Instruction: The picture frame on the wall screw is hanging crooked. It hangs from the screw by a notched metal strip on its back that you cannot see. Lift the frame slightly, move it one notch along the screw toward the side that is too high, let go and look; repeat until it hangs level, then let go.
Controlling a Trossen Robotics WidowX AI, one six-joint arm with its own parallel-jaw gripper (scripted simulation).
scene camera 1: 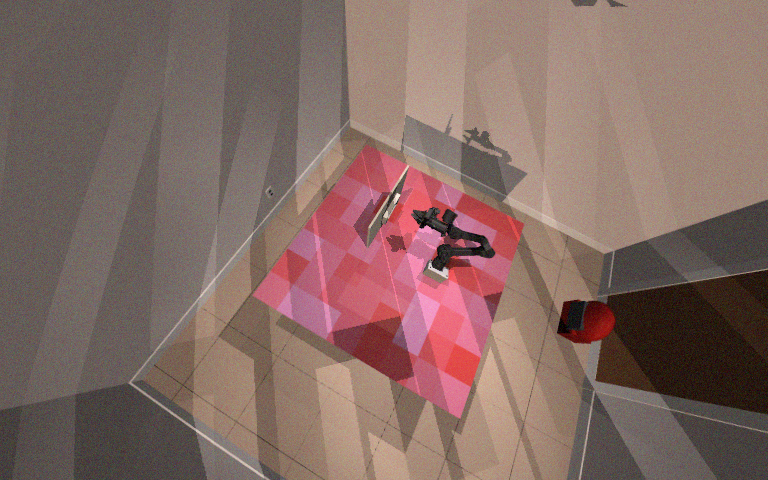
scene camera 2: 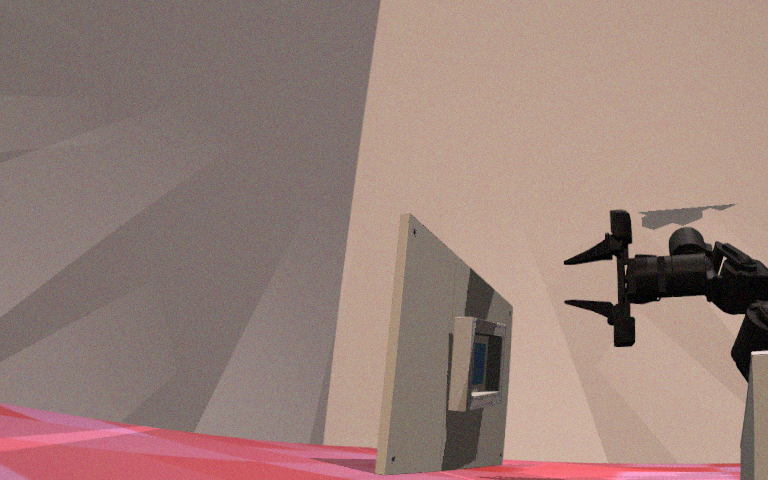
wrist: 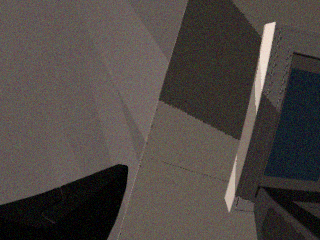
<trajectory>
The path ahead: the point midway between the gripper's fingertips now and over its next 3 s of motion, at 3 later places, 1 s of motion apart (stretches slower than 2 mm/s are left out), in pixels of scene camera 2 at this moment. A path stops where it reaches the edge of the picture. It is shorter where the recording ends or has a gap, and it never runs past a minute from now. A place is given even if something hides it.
My gripper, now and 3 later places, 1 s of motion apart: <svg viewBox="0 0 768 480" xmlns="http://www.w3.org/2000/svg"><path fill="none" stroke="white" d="M564 282L562 325L508 326L488 326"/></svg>
</trajectory>
